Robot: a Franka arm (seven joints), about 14 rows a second.
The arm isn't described. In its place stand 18 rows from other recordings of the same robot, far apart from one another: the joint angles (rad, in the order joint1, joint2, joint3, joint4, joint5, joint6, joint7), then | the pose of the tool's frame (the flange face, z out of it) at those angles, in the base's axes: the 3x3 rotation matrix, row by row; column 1 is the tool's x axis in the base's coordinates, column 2 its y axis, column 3 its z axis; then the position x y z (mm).
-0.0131 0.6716 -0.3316 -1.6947 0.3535 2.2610 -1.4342 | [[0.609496 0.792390 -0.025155], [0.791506 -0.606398 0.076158], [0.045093 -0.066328 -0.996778]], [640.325 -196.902 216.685]
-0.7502 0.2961 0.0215 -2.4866 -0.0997 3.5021 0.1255 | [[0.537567 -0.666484 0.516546], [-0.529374 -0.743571 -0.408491], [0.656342 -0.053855 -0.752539]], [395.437 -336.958 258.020]
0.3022 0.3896 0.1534 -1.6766 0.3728 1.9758 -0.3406 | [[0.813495 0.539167 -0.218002], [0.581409 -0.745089 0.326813], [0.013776 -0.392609 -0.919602]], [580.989 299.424 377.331]
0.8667 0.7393 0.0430 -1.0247 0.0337 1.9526 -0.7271 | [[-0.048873 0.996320 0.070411], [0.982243 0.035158 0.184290], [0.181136 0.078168 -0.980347]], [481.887 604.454 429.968]
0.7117 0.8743 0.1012 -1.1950 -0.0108 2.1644 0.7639 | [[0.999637 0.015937 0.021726], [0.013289 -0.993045 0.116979], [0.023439 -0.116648 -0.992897]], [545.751 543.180 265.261]
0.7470 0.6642 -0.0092 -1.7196 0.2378 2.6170 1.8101 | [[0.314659 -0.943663 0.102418], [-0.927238 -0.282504 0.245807], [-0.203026 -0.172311 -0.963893]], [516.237 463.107 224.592]
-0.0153 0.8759 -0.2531 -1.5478 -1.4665 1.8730 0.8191 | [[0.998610 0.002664 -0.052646], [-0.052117 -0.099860 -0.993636], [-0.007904 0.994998 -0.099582]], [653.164 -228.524 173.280]
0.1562 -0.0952 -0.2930 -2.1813 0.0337 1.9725 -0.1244 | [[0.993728 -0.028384 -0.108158], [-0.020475 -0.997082 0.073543], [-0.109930 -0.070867 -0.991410]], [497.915 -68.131 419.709]
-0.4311 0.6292 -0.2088 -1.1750 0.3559 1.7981 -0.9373 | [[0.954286 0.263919 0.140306], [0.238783 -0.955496 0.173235], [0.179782 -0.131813 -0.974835]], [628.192 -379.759 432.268]
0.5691 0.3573 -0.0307 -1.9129 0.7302 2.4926 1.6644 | [[-0.075383 -0.994574 0.071692], [-0.858707 0.101296 0.502356], [-0.506892 -0.023693 -0.861684]], [553.541 327.797 330.238]
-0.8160 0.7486 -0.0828 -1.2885 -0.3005 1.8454 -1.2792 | [[0.804683 0.465973 -0.367906], [0.469673 -0.878678 -0.085626], [-0.363170 -0.103894 -0.925912]], [442.911 -572.381 293.396]
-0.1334 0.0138 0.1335 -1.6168 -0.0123 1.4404 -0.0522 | [[0.980610 0.052057 -0.188929], [0.051009 -0.998644 -0.010408], [-0.189215 0.000569 -0.981936]], [541.251 -1.862 585.598]
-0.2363 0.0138 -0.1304 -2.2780 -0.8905 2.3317 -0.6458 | [[0.619676 0.784858 0.000531], [0.625229 -0.493233 -0.604822], [-0.474438 0.375126 -0.796360]], [486.423 -200.764 357.672]
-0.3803 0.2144 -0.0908 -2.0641 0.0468 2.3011 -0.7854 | [[0.959041 0.281838 0.028432], [0.281868 -0.959448 0.003048], [0.028138 0.005091 -0.999591]], [521.081 -262.960 332.780]
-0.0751 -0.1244 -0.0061 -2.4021 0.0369 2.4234 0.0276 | [[0.980287 -0.131991 0.147023], [-0.135367 -0.990708 0.013149], [0.143922 -0.032792 -0.989046]], [489.219 -39.669 377.035]
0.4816 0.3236 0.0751 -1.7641 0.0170 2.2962 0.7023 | [[0.976262 -0.148167 0.157984], [-0.170659 -0.975357 0.139834], [0.133372 -0.163476 -0.977490]], [563.635 346.242 402.404]
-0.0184 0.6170 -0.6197 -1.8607 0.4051 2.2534 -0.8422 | [[0.996067 0.003092 -0.088548], [0.004694 -0.999829 0.017886], [-0.088478 -0.018231 -0.995911]], [523.763 -347.569 229.458]
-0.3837 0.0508 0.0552 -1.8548 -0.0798 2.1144 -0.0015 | [[0.938983 -0.295536 0.175982], [-0.275595 -0.952553 -0.129190], [0.205813 0.072807 -0.975879]], [563.272 -196.439 509.885]
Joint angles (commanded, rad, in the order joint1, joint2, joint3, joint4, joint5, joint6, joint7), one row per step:
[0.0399 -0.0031 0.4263 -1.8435 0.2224 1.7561 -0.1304]
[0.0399 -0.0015 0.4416 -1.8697 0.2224 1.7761 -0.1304]
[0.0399 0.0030 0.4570 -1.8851 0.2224 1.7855 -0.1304]
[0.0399 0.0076 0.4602 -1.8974 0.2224 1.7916 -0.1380]
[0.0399 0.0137 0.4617 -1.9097 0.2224 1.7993 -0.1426]
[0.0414 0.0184 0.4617 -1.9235 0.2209 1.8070 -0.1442]
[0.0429 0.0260 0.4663 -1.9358 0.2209 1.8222 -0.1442]
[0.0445 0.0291 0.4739 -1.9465 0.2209 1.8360 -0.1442]
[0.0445 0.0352 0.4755 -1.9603 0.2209 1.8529 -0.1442]
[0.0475 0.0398 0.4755 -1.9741 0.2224 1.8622 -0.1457]
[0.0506 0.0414 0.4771 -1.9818 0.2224 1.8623 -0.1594]
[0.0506 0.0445 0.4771 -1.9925 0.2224 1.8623 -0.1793]
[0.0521 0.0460 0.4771 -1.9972 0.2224 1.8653 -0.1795]
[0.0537 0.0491 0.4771 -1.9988 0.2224 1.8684 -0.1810]
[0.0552 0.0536 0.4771 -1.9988 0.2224 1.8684 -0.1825]
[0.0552 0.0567 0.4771 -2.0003 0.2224 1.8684 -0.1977]
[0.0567 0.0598 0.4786 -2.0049 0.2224 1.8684 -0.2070]
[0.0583 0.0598 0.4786 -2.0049 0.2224 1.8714 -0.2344]
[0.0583 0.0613 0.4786 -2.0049 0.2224 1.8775 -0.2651]
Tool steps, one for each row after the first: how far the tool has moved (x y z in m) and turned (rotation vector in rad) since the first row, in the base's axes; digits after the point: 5 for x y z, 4 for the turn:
[-0.00488 0.00633 -0.01161 -0.0042 0.0070 0.0111]
[-0.00938 0.01293 -0.02032 -0.0079 0.0167 0.0245]
[-0.01058 0.01377 -0.02785 -0.0100 0.0255 0.0338]
[-0.01102 0.01382 -0.03597 -0.0120 0.0349 0.0382]
[-0.01197 0.01359 -0.04411 -0.0165 0.0441 0.0402]
[-0.01291 0.01600 -0.05237 -0.0165 0.0488 0.0433]
[-0.01533 0.01988 -0.05776 -0.0163 0.0489 0.0496]
[-0.01550 0.02000 -0.06584 -0.0164 0.0520 0.0478]
[-0.01729 0.02058 -0.07368 -0.0180 0.0608 0.0499]
[-0.01988 0.02203 -0.07792 -0.0190 0.0671 0.0680]
[-0.02158 0.02098 -0.08423 -0.0199 0.0769 0.0874]
[-0.02242 0.02132 -0.08686 -0.0210 0.0798 0.0885]
[-0.02254 0.02202 -0.08886 -0.0204 0.0813 0.0909]
[-0.02256 0.02274 -0.09100 -0.0202 0.0855 0.0939]
[-0.02258 0.02260 -0.09316 -0.0176 0.0879 0.1086]
[-0.02410 0.02351 -0.09666 -0.0177 0.0937 0.1207]
[-0.02422 0.02436 -0.09647 -0.0107 0.0872 0.1482]
[-0.02338 0.02460 -0.09680 -0.0018 0.0788 0.1765]

